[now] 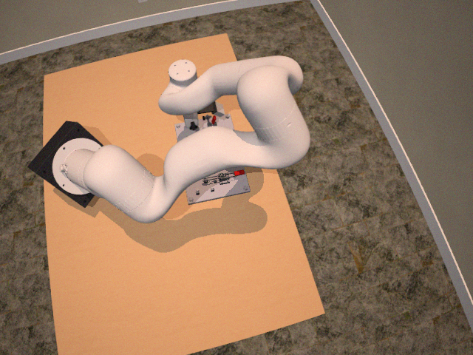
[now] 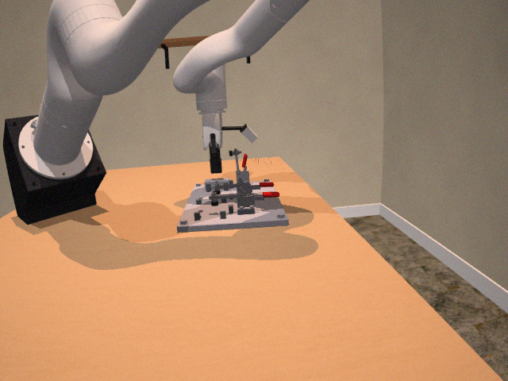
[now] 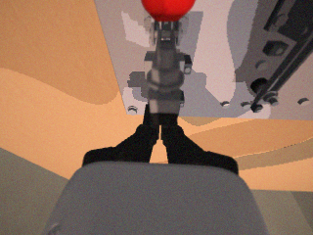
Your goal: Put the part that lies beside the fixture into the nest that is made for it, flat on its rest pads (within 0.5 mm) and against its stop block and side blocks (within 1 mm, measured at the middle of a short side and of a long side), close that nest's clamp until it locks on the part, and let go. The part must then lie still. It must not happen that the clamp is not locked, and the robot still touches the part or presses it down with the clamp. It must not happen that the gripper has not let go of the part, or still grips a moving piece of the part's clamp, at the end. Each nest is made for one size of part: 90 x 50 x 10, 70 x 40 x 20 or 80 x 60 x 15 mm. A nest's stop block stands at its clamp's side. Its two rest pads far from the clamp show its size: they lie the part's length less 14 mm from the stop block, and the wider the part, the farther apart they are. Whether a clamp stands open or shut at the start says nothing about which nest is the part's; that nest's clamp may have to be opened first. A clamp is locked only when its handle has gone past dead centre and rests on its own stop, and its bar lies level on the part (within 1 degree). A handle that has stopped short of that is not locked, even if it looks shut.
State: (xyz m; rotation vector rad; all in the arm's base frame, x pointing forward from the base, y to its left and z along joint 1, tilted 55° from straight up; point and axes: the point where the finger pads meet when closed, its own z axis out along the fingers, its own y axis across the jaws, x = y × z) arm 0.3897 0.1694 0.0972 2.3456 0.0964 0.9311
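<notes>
The grey block is 5 cm below my hand. The rest, counted from my hand: grey fixture plate (2 cm ahead, 12 cm to the right, 7 cm below).
</notes>
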